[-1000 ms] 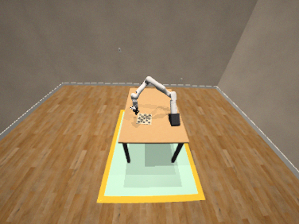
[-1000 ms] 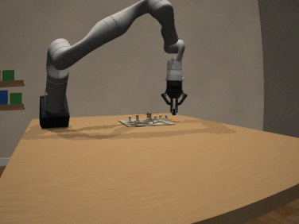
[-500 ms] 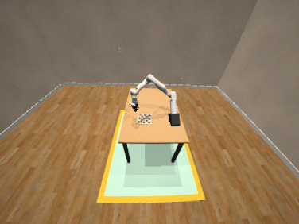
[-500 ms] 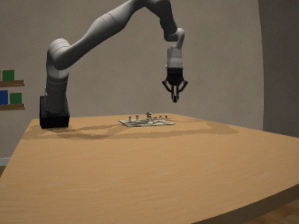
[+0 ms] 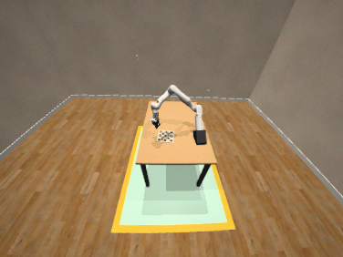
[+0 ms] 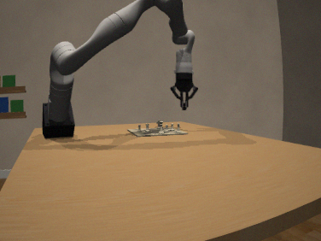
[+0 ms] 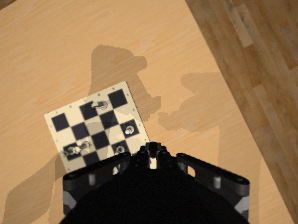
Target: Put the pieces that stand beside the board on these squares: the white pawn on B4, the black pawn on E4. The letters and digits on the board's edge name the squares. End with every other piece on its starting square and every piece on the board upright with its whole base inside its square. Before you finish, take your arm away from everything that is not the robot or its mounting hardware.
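The chessboard is 12 cm behind my hand, 5 cm to the left of it and 12 cm below it. The rest, counted from my hand: black pawn (1 cm below).
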